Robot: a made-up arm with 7 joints.
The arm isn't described. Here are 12 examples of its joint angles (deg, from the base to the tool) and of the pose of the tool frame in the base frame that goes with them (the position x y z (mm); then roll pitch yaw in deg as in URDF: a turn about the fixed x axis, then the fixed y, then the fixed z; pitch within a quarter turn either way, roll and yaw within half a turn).
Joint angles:
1: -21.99 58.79 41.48 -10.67 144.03 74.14 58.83
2: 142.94 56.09 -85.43 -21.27 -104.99 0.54 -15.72
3: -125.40 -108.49 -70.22 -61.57 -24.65 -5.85 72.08
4: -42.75 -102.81 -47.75 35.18 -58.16 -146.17 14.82
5: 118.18 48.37 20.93 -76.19 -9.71 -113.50 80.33
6: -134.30 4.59 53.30 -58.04 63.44 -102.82 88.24
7: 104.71 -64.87 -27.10 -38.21 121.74 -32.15 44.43
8: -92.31 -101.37 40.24 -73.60 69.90 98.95 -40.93
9: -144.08 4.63 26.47 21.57 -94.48 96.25 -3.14
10: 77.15 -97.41 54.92 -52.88 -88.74 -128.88 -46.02
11: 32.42 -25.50 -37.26 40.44 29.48 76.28 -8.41
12: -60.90 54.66 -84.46 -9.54 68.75 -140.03 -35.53
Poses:
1: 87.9 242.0 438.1 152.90 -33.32 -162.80
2: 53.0 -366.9 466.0 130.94 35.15 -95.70
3: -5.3 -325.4 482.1 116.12 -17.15 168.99
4: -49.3 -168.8 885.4 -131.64 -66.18 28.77
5: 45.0 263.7 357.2 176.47 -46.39 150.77
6: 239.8 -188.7 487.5 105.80 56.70 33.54
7: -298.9 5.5 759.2 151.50 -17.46 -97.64
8: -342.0 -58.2 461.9 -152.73 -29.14 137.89
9: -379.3 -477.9 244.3 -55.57 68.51 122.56
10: 203.7 261.5 486.2 -151.08 -32.32 -38.84
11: -368.0 -83.0 778.5 108.68 -25.36 -106.88
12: -330.9 -389.8 200.5 7.72 51.56 -105.87
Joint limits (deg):
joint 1: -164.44..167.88
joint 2: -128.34..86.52
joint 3: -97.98..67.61
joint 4: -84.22..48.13
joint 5: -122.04..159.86
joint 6: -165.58..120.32
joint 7: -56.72..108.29
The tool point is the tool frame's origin. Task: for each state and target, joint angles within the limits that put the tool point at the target. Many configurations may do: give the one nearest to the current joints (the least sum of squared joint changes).
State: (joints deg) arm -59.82 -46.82 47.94 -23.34 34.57 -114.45 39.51
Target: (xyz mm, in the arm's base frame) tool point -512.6 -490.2 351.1
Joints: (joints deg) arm -85.47 -69.39 35.98 26.00 47.70 -118.71 46.70
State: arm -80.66 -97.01 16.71 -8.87 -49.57 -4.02 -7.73
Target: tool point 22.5 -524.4 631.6
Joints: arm -73.61 -81.10 -4.54 -9.59 -58.72 -2.42 -10.10
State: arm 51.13 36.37 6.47 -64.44 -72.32 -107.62 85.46
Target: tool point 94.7 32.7 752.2
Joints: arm 45.14 11.10 15.68 -83.57 -25.56 -109.81 82.73
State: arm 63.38 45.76 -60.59 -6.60 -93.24 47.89 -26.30
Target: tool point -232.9 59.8 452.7
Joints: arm 40.22 38.65 -41.96 -25.39 -54.08 48.99 -25.67
